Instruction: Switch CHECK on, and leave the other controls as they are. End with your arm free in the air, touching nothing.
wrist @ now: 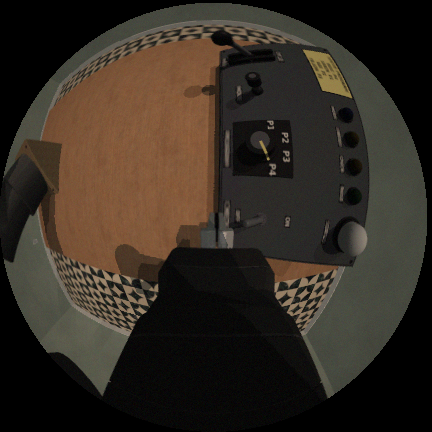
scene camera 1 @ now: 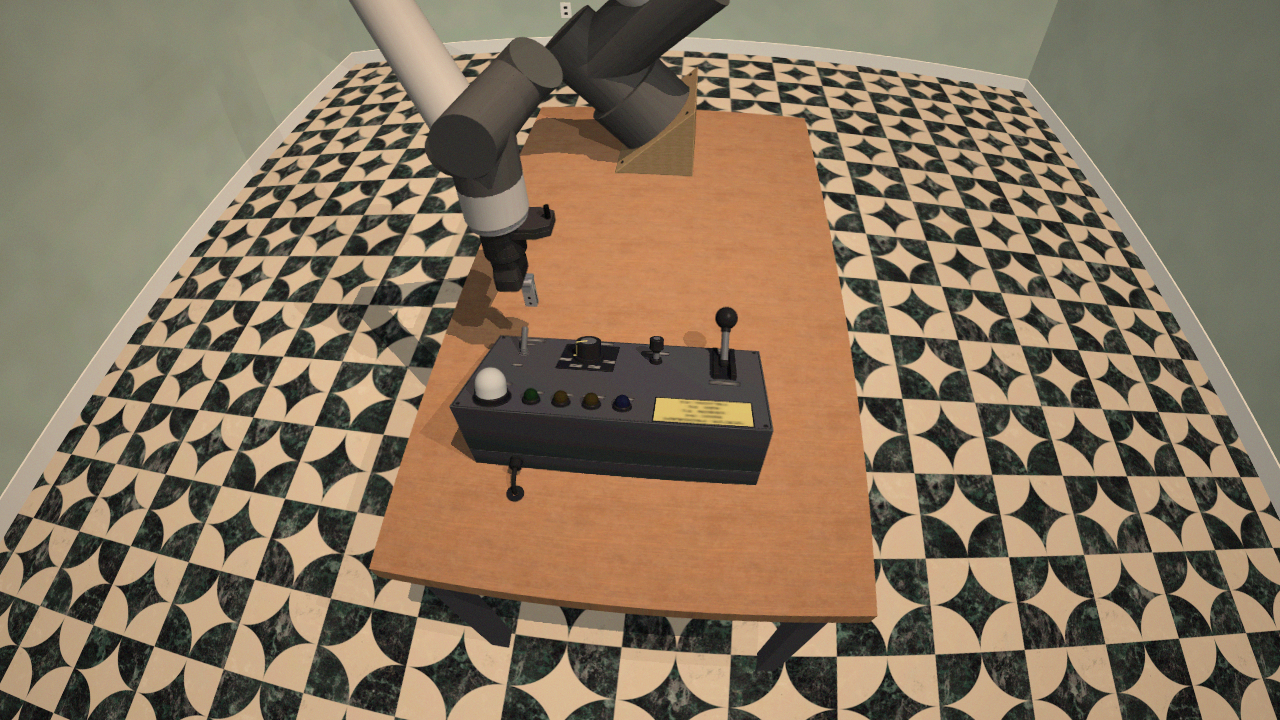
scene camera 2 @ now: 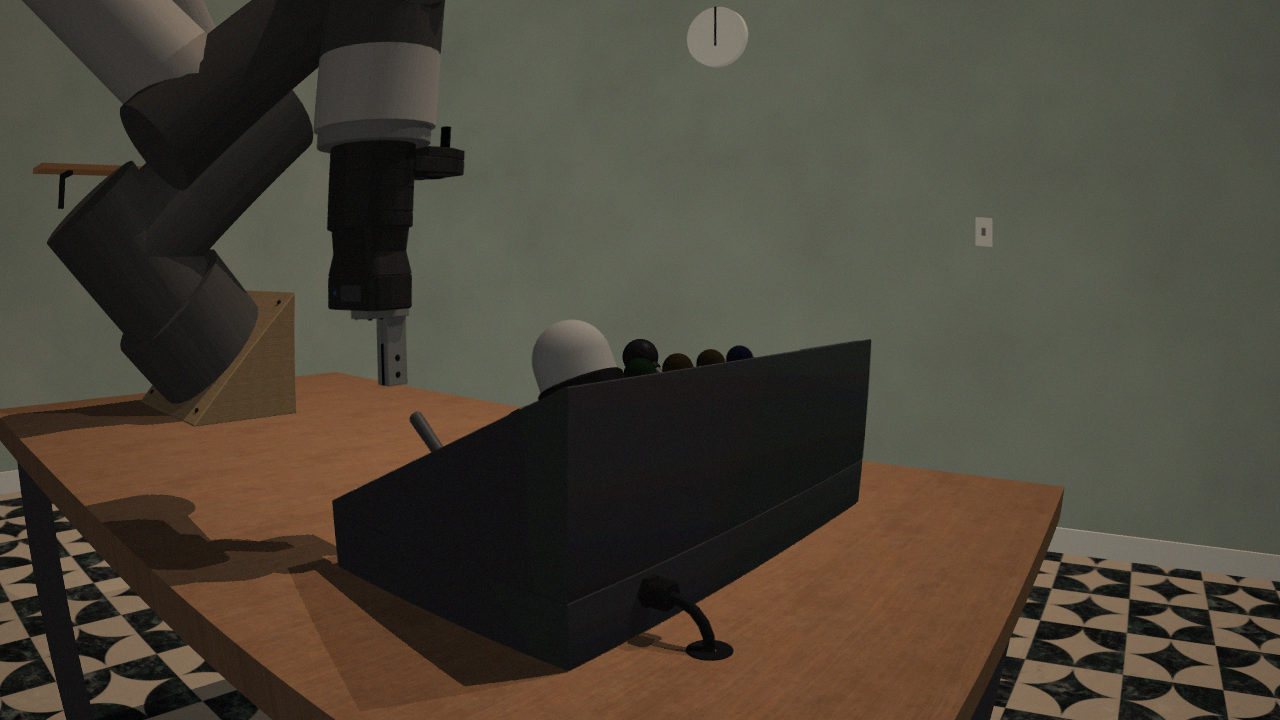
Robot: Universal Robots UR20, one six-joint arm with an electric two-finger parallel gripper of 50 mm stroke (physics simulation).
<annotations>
gripper: wrist 215,221; scene camera 1; scene camera 2
same spot on gripper: (scene camera 2: 391,324) = (scene camera 1: 523,286)
</annotations>
